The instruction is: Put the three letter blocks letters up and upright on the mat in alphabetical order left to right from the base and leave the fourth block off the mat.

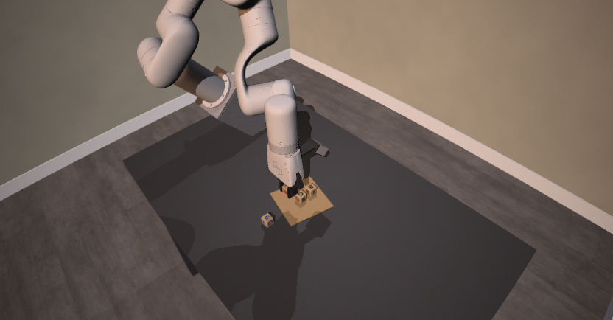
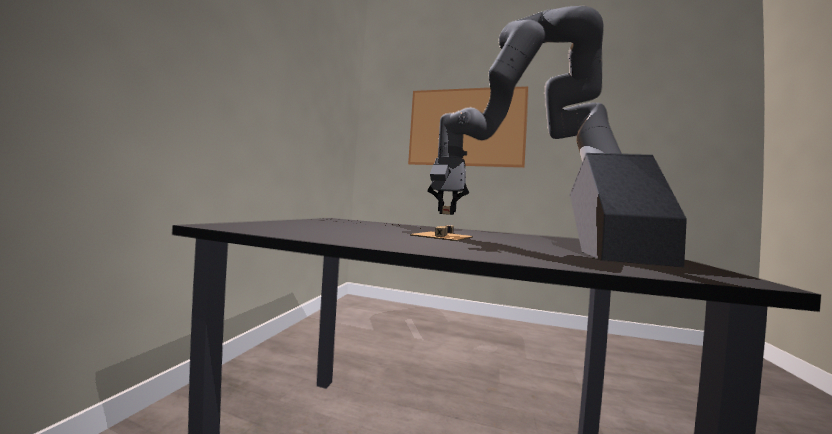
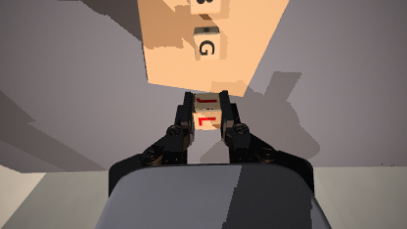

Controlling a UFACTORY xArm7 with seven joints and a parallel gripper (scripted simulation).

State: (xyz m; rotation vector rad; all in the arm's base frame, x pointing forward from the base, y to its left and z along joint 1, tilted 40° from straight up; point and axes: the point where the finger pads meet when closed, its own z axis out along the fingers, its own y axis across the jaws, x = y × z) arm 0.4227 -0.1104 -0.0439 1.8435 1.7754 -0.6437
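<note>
Right now my hand is 4 cm to the right of the tan mat and 8 cm above it.
</note>
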